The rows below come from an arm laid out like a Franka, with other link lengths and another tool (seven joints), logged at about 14 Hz.
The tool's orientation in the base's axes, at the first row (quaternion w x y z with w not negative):
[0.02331, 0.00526, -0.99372, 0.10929]
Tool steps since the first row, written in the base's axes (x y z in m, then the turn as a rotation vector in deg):
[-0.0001, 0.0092, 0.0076, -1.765, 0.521, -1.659]
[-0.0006, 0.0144, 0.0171, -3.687, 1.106, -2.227]
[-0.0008, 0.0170, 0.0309, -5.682, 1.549, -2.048]
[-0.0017, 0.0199, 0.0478, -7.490, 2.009, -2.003]
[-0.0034, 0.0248, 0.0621, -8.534, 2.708, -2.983]
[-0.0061, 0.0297, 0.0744, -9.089, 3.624, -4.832]
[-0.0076, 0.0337, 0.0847, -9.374, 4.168, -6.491]
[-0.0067, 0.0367, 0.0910, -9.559, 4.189, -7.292]
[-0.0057, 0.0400, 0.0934, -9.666, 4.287, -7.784]
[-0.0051, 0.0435, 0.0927, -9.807, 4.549, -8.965]
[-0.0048, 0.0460, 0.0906, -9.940, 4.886, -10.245]
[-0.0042, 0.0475, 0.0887, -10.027, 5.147, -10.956]
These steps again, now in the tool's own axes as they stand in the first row. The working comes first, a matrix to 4 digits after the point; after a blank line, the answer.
The tool's axes in the first row as the columns of a matrix, in the base's axes (used below as rounded here):
[-0.9989, -0.0155, -0.0452]
[-0.0054, 0.9761, -0.2175]
[0.0475, -0.2170, -0.9750]

[0.0004, 0.0073, -0.0094, 1.681, 0.896, 1.584]
[0.0013, 0.0104, -0.0198, 3.571, 1.620, 2.097]
[0.0022, 0.0099, -0.0338, 5.570, 2.044, 1.917]
[0.0039, 0.0091, -0.0509, 7.376, 2.512, 1.855]
[0.0062, 0.0108, -0.0658, 8.368, 3.423, 2.705]
[0.0095, 0.0129, -0.0787, 8.830, 4.727, 4.334]
[0.0114, 0.0146, -0.0896, 9.033, 5.622, 5.846]
[0.0108, 0.0162, -0.0964, 9.179, 5.819, 6.631]
[0.0099, 0.0189, -0.0995, 9.262, 6.023, 7.094]
[0.0093, 0.0224, -0.0996, 9.346, 6.538, 8.195]
[0.0088, 0.0253, -0.0981, 9.416, 7.146, 9.375]
[0.0082, 0.0272, -0.0966, 9.468, 7.557, 10.016]

